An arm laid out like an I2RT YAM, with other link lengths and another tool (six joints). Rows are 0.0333 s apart.
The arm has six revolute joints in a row. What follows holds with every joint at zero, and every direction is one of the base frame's. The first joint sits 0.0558 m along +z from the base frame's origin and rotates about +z. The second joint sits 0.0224 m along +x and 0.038 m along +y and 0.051 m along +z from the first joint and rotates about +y. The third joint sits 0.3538 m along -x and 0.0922 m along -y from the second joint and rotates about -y. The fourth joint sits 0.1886 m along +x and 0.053 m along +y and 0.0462 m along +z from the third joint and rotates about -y. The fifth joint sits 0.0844 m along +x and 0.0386 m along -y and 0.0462 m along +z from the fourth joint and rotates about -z. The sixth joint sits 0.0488 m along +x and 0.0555 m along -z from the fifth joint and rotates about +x. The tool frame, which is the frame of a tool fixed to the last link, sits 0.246 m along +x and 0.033 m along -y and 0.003 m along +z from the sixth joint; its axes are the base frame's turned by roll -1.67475, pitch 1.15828 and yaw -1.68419 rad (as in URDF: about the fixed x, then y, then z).
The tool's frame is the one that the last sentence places.
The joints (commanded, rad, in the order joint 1, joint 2, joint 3, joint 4, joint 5, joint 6), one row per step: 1.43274 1.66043 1.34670 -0.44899 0.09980 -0.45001; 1.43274 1.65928 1.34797 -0.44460 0.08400 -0.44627; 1.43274 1.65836 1.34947 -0.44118 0.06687 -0.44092; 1.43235 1.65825 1.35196 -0.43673 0.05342 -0.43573; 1.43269 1.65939 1.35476 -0.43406 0.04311 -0.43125; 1.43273 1.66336 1.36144 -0.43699 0.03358 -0.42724; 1.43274 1.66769 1.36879 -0.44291 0.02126 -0.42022; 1.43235 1.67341 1.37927 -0.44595 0.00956 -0.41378; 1.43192 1.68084 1.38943 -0.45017 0.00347 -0.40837; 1.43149 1.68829 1.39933 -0.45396 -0.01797 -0.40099; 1.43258 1.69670 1.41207 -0.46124 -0.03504 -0.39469; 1.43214 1.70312 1.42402 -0.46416 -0.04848 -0.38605; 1.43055 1.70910 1.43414 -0.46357 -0.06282 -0.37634; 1.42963 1.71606 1.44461 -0.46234 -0.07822 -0.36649; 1.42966 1.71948 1.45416 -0.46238 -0.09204 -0.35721; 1.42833 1.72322 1.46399 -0.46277 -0.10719 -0.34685; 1.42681 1.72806 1.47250 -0.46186 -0.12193 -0.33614
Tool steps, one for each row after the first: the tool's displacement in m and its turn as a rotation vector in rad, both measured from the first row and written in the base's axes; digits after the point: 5 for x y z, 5 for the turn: -0.00423 0.00251 0.00172 0.00895 0.01246 0.00890; -0.00886 0.00487 0.00315 0.01729 0.02707 0.01773; -0.01218 0.00744 0.00512 0.02639 0.03884 0.02372; -0.01503 0.00962 0.00624 0.03233 0.04837 0.02864; -0.01754 0.01157 0.00623 0.03358 0.05772 0.03290; -0.02087 0.01307 0.00540 0.03286 0.07154 0.03702; -0.02361 0.01611 0.00620 0.03649 0.08381 0.04084; -0.02476 0.01856 0.00579 0.03632 0.09205 0.04109; -0.03033 0.02192 0.00503 0.03764 0.11214 0.05117; -0.03547 0.02513 0.00429 0.03670 0.12881 0.06019; -0.03863 0.02853 0.00547 0.04128 0.14374 0.06379; -0.04138 0.03213 0.00699 0.04810 0.15967 0.06638; -0.04476 0.03617 0.00836 0.05482 0.17643 0.07040; -0.04833 0.03933 0.01086 0.06250 0.19148 0.07480; -0.05154 0.04232 0.01324 0.06995 0.20823 0.07814; -0.05451 0.04531 0.01480 0.07620 0.22514 0.08072
